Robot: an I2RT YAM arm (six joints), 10 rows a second.
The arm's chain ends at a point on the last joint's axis. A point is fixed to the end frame.
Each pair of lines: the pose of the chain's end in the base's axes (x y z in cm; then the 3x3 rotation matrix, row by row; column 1 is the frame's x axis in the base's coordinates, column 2 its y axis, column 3 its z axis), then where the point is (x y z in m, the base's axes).
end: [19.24 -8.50 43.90], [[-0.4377 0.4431 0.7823], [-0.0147 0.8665 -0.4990], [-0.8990 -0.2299 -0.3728]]
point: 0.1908 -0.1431 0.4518
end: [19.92 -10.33 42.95], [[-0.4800 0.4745 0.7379], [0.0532 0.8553 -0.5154], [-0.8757 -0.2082 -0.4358]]
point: 0.1953 -0.1619 0.4395
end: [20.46 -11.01 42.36], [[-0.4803 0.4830 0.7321], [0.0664 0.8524 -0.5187], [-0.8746 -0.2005 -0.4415]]
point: 0.2002 -0.1687 0.4330
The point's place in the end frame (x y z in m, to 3 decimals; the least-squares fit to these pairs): -0.010 -0.054 0.023
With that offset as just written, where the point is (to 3 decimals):
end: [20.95 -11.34 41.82], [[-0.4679 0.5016 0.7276], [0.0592 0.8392 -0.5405], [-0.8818 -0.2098 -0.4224]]
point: 0.204 -0.172 0.429
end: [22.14 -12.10 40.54], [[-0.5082 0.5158 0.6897], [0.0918 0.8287 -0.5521], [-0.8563 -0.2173 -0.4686]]
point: 0.214 -0.179 0.415
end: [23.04 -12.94 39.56], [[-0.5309 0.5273 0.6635], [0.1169 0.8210 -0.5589], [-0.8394 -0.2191 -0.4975]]
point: 0.222 -0.188 0.404
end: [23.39 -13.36 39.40], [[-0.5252 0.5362 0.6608], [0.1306 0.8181 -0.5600], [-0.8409 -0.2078 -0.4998]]
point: 0.225 -0.192 0.402
